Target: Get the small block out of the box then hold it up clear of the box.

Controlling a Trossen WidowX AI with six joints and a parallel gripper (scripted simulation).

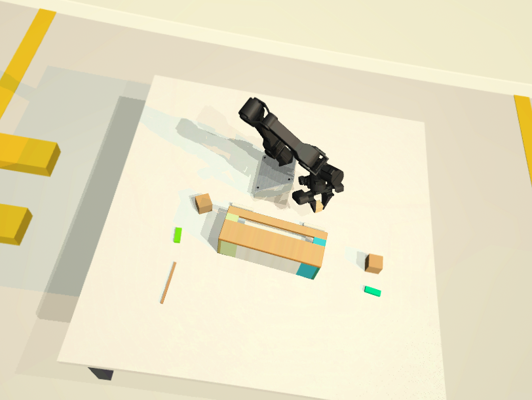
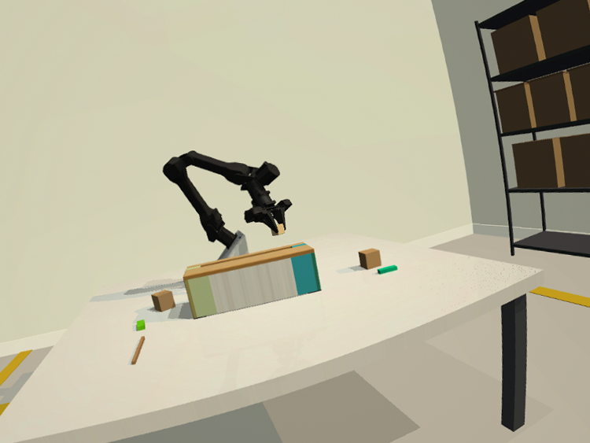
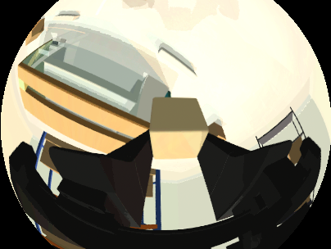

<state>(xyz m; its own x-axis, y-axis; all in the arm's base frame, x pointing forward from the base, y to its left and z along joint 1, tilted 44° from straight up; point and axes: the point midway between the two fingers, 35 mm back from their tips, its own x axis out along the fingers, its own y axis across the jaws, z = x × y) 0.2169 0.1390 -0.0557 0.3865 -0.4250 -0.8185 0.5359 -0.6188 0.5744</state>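
Right now my gripper tip is 1 cm past the tan block, 1 cm to the left of it and 1 cm below it. Also, from my gripper tip: thin wooden stick: 32 cm ahead, 49 cm to the right, 17 cm below; box: 8 cm ahead, 14 cm to the right, 11 cm below.
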